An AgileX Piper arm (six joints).
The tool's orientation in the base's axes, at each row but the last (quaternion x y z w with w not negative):
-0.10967, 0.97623, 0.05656, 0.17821
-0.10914, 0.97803, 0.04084, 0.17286
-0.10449, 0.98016, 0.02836, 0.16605
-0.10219, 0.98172, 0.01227, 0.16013
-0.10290, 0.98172, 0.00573, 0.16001
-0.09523, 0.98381, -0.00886, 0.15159
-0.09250, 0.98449, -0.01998, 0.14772
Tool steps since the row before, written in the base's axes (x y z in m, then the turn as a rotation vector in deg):
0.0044, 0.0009, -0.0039, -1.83, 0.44, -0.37
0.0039, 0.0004, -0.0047, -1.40, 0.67, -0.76
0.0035, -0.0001, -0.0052, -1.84, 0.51, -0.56
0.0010, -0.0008, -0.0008, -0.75, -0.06, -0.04
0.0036, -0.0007, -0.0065, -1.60, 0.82, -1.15
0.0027, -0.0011, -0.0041, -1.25, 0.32, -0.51
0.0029, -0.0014, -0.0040, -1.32, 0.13, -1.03
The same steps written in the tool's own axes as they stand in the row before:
-0.0028, -0.0004, 0.0052, 1.72, 0.83, -0.20
-0.0020, -0.0007, 0.0057, 1.41, 0.94, 0.33
-0.0015, -0.0010, 0.0060, 1.78, 0.88, -0.01
-0.0005, -0.0010, 0.0010, 0.72, 0.10, -0.20
-0.0011, -0.0013, 0.0073, 1.68, 1.15, 0.63
-0.0011, -0.0014, 0.0047, 1.26, 0.57, 0.12
-0.0013, -0.0016, 0.0047, 1.51, 0.43, 0.59

